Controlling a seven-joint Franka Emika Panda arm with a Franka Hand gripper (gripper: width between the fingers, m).
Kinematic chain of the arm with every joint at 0, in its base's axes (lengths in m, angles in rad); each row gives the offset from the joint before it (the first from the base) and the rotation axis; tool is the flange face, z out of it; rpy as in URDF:
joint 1: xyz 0 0 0.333 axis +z
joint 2: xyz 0 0 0 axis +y
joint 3: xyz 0 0 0.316 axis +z
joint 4: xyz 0.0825 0 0 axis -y
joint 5: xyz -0.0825 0 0.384 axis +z
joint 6: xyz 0 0 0 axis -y
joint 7: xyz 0.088 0 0 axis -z
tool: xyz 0 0 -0.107 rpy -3.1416 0 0
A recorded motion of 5 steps. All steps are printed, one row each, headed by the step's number.
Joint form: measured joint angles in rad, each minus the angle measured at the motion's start. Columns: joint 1, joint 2, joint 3, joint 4, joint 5, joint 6, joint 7.
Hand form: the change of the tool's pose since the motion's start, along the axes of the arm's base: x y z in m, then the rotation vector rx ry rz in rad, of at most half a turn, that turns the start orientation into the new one. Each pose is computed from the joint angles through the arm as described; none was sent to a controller.
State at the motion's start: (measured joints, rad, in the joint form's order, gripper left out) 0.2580 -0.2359 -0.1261 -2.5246 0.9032 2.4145 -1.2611
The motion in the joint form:
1: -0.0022 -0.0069 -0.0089 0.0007 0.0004 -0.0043 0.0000
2: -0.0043 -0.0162 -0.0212 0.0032 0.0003 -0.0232 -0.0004
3: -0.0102 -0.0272 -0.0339 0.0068 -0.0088 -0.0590 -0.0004
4: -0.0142 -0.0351 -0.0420 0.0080 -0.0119 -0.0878 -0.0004
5: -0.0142 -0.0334 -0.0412 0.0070 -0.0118 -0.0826 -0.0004
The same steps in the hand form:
1: 0.0003 -0.0046 0.0030 0.0060 -0.0039 -0.0085
2: 0.0000 -0.0091 0.0071 0.0197 -0.0025 -0.0106
3: -0.0013 -0.0139 0.0114 0.0346 0.0064 -0.0008
4: -0.0029 -0.0164 0.0138 0.0488 0.0164 0.0073
5: -0.0028 -0.0165 0.0128 0.0460 0.0157 0.0048

